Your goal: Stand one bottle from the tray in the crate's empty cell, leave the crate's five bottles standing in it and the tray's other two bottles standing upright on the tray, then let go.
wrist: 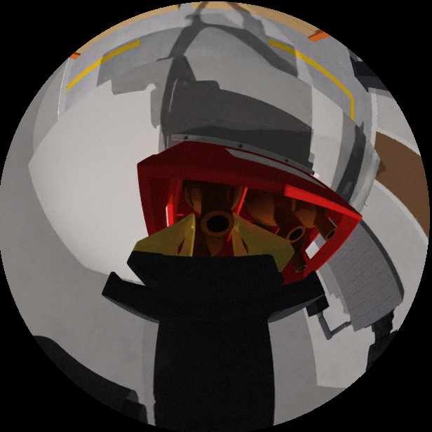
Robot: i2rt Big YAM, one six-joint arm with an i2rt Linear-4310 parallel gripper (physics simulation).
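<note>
The red crate is in the middle of the wrist view, with brown bottles in its cells. One bottle stands in the crate with its round mouth between my fingertips. More bottles show to the right: one with its neck slanting right in the view, one near the right wall, and one low at the right corner. My gripper has its yellow fingers slightly parted, one on each side of the first bottle's neck, gripping nothing. The fingers and black gripper body hide the crate's near part. The tray and its bottles cannot be made out.
A pale table surface lies around the crate, with dark arm shadows beyond. A grey ribbed panel and a small dark bracket are at the right. Yellow lines mark the grey floor at the top.
</note>
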